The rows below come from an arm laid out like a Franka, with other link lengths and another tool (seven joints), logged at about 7 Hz.
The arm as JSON. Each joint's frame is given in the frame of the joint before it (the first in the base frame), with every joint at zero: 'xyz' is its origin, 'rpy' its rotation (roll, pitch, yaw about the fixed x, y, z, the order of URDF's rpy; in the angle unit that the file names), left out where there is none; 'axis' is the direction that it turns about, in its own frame. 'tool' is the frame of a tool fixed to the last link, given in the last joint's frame.
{
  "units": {
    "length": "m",
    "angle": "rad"
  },
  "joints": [
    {
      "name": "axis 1",
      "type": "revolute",
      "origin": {
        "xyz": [
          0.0,
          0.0,
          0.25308
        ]
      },
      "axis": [
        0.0,
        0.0,
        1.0
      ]
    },
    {
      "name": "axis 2",
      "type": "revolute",
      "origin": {
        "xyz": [
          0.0,
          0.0,
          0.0
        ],
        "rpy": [
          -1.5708,
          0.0,
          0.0
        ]
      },
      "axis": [
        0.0,
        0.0,
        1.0
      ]
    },
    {
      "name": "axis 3",
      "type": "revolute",
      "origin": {
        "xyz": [
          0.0,
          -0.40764,
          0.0
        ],
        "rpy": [
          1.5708,
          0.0,
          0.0
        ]
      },
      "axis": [
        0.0,
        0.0,
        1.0
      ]
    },
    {
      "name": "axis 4",
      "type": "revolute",
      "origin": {
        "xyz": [
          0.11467,
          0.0,
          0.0
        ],
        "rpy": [
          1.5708,
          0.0,
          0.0
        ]
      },
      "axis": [
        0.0,
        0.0,
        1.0
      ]
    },
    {
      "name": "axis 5",
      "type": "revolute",
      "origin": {
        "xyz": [
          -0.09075,
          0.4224,
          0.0
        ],
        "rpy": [
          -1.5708,
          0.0,
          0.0
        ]
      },
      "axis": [
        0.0,
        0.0,
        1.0
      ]
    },
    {
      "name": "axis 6",
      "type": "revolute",
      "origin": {
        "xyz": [
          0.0,
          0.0,
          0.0
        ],
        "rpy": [
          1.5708,
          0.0,
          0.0
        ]
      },
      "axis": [
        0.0,
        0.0,
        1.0
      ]
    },
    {
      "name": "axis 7",
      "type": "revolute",
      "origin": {
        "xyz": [
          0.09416,
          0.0,
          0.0
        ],
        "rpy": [
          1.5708,
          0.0,
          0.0
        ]
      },
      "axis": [
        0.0,
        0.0,
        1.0
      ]
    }
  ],
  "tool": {
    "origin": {
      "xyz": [
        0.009,
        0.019,
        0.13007
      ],
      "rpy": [
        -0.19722,
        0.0,
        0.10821
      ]
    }
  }
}
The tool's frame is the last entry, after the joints.
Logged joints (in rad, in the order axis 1, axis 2, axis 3, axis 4, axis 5, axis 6, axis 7), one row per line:
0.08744 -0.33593 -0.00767 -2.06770 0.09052 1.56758 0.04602
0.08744 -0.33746 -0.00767 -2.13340 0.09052 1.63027 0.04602
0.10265 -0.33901 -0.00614 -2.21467 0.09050 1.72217 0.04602
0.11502 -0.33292 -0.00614 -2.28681 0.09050 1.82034 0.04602
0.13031 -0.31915 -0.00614 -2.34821 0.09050 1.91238 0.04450
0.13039 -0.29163 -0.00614 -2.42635 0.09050 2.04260 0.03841
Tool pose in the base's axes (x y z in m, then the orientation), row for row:
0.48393 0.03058 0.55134 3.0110 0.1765 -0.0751
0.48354 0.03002 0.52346 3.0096 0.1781 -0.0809
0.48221 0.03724 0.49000 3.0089 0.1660 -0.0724
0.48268 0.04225 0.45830 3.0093 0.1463 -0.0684
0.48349 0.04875 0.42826 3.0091 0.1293 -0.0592
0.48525 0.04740 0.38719 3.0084 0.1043 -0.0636
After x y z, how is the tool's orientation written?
As angles about the fixed x, y, z axes (roll, pitch, yaw), in radians.
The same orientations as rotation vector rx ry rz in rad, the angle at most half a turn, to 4 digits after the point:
3.0043 -0.0955 -0.2731
3.0030 -0.1038 -0.2761
3.0031 -0.0921 -0.2570
3.0049 -0.0882 -0.2270
3.0056 -0.0761 -0.2005
3.0063 -0.0852 -0.1633

